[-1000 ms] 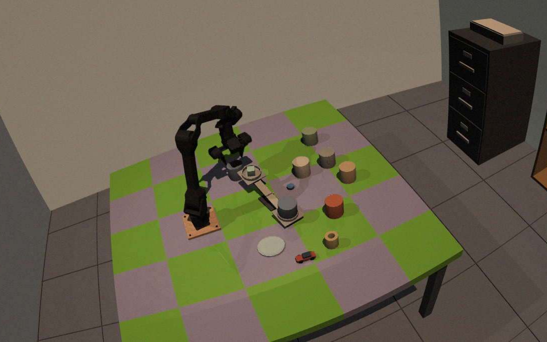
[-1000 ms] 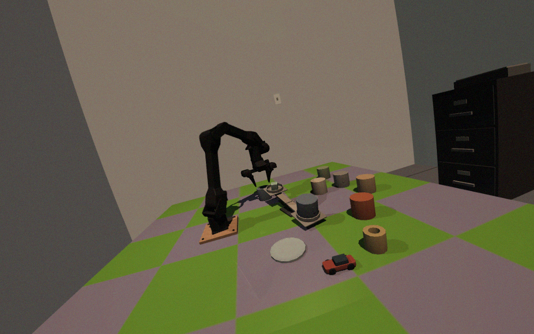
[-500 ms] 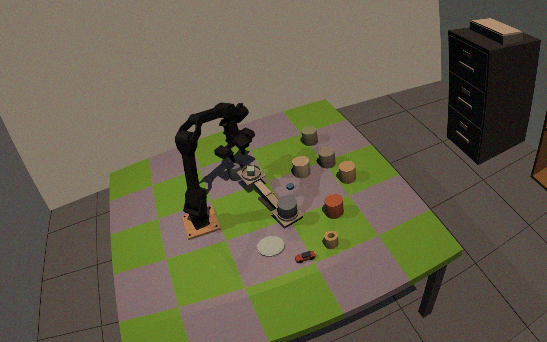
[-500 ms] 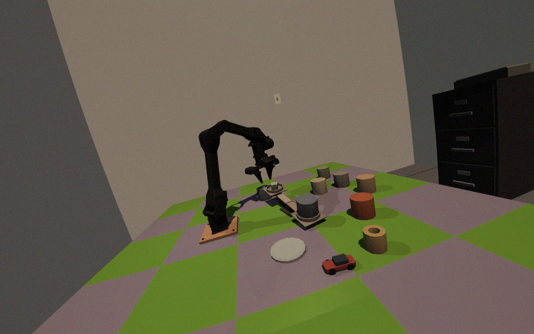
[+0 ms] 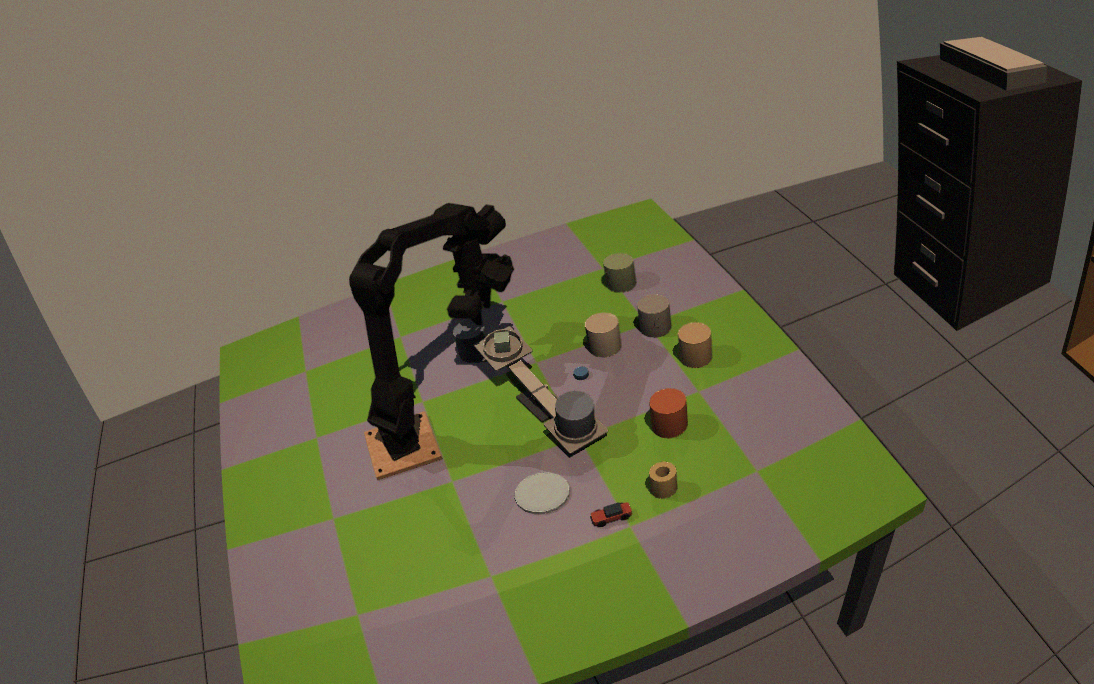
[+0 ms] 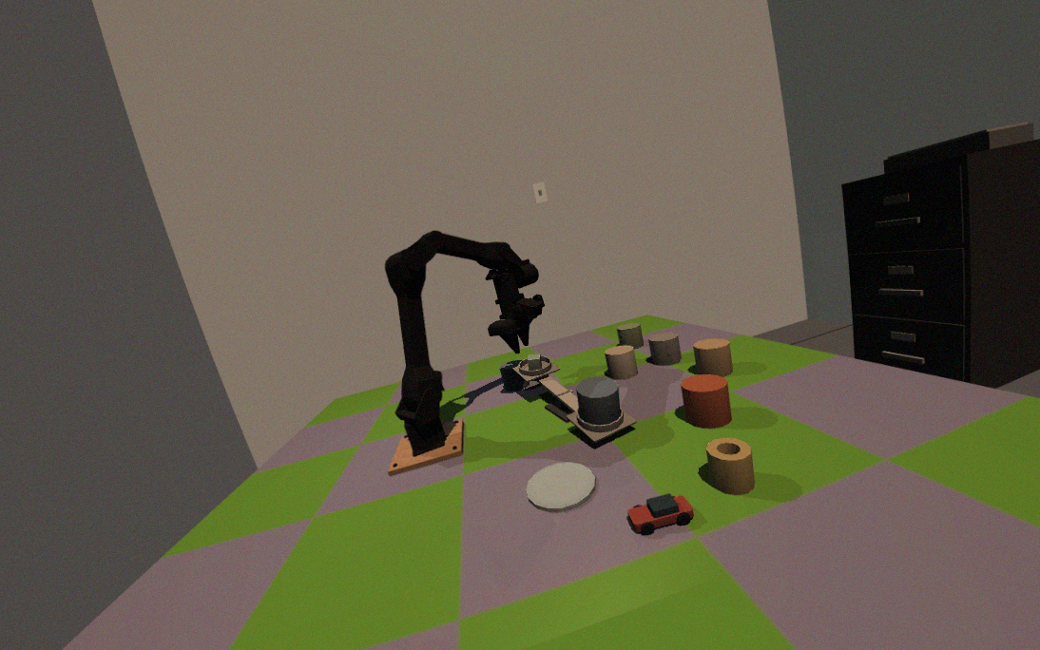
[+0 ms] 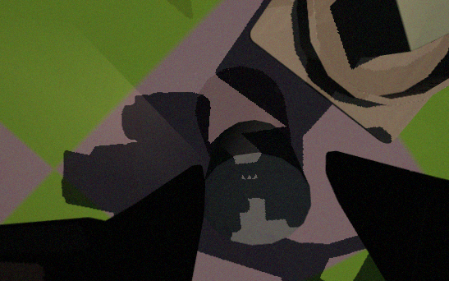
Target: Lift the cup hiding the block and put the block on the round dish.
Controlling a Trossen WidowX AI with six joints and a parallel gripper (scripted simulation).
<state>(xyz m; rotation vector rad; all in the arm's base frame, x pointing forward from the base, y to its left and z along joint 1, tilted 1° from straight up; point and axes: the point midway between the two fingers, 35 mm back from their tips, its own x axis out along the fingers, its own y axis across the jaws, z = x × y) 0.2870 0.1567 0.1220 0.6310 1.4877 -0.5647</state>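
Right now my gripper tip is 8 cm to the left of the pale green block and 2 cm above it. Also, from my gripper tip: balance (1 cm ahead, 21 cm to the right, 7 cm below); blue disc (12 cm ahead, 18 cm to the right, 10 cm below); grey cup (2 cm ahead, 36 cm to the right, 5 cm below).
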